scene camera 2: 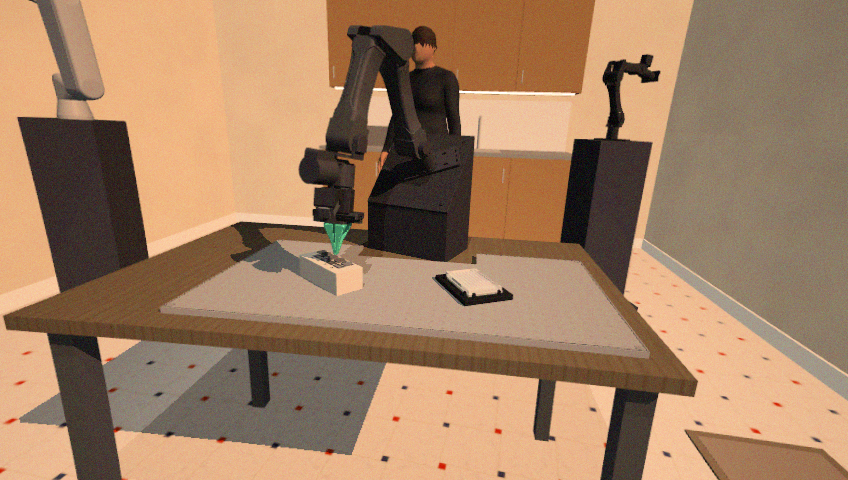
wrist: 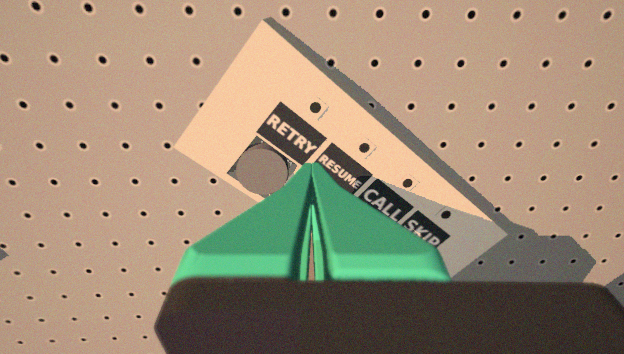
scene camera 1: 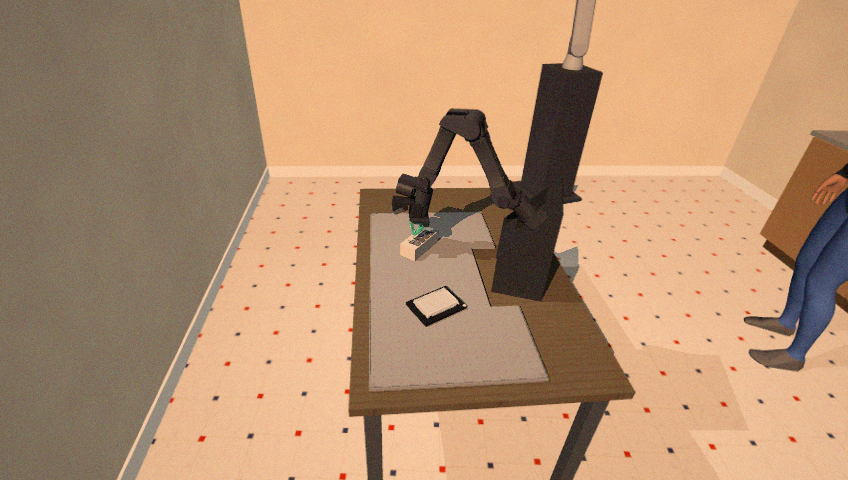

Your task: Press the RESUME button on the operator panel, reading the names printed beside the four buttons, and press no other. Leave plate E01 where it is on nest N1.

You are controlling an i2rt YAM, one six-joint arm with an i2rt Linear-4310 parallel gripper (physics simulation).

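Frame: origin at the arm's base, x up, y back, z right, level; metres.
Seen in the pictures: gripper, between the fingertips: (scene camera 2: 336, 254) (wrist: 311, 176) (scene camera 1: 414, 235); arm's base, origin of its link: (scene camera 2: 428, 165) (scene camera 1: 532, 217).
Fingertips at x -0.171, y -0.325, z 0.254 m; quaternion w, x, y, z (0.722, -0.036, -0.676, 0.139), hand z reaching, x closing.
Note:
Offsets run from my fingertips to a thing's top centre. Level surfaces: height alone.
The operator panel {dx -0.022, dy +0.029, dz +0.017 m} (scene camera 1: 411, 249) (scene camera 2: 339, 280) (wrist: 235, 95) is a cream box standing at an angle on the grey mat. In the wrist view its labels read RETRY {dx -0.025, dy -0.010, dz -0.006 m} (wrist: 291, 133), RESUME {dx -0.025, dy +0.014, dz +0.012 m} (wrist: 340, 167), CALL {dx -0.025, dy +0.038, dz +0.030 m} (wrist: 384, 200) and SKIP {dx -0.025, dy +0.063, dz +0.047 m} (wrist: 424, 230). The round grey RETRY button {dx -0.022, dy +0.003, dz -0.024 m} (wrist: 262, 170) shows; the RESUME, CALL and SKIP buttons are hidden behind the green fingers. My gripper (scene camera 1: 417, 233) (scene camera 2: 336, 252) (wrist: 311, 176) is shut and empty, tips down at the panel's top, beside the RESUME label; whether they touch a button cannot be seen. White plate E01 {dx -0.051, dy -0.035, dz -0.315 m} (scene camera 1: 436, 302) (scene camera 2: 474, 281) lies on the black nest N1 {dx -0.056, dy -0.035, dz -0.315 m} (scene camera 1: 427, 321) (scene camera 2: 470, 300).
The perforated mat {dx -0.078 m} (scene camera 1: 452, 356) (scene camera 2: 535, 327) lies on the wooden table {dx -0.091 m} (scene camera 1: 571, 339) (scene camera 2: 196, 243). A dark pedestal (scene camera 1: 526, 261) (scene camera 2: 404, 231) stands at the arm's base. A person (scene camera 2: 437, 101) stands behind it. Other arms stand on pedestals (scene camera 2: 71, 196) (scene camera 2: 612, 190) away from the table.

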